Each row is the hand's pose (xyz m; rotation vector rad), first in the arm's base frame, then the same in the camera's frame.
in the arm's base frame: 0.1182 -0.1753 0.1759 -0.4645 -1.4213 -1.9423
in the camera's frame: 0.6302 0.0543 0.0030 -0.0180 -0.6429 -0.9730
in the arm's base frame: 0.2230 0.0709 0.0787 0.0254 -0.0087 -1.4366
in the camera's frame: 0.4250 0.2489 0.0357 -0.0877 0.6615 -0.2788
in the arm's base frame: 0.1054 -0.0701 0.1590 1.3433 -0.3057 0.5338
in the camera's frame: 0.5397 0.0853 0.0515 1.9029 0.9366 0.9667
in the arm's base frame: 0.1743 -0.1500 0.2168 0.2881 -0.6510 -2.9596
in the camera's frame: 0.6546 0.1165 0.0345 -0.1765 0.1366 -1.8829
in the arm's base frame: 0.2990 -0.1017 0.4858 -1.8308 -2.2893 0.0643
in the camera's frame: 0.8241 0.2545 0.2406 -0.1701 -2.3114 0.2821
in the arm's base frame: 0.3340 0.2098 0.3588 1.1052 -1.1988 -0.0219
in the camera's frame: 0.5315 0.4116 0.3045 1.8020 0.0521 0.2732
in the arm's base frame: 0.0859 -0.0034 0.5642 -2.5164 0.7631 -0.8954
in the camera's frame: 0.7345 0.1014 0.4132 -2.2999 -0.3619 0.3447
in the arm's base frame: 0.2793 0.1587 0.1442 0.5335 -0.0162 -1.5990
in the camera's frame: 0.4194 0.3373 0.1213 0.2270 0.8861 -0.5973
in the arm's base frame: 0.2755 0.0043 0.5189 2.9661 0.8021 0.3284
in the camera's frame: 0.7604 0.2769 0.3319 -1.7785 -1.8600 0.3350
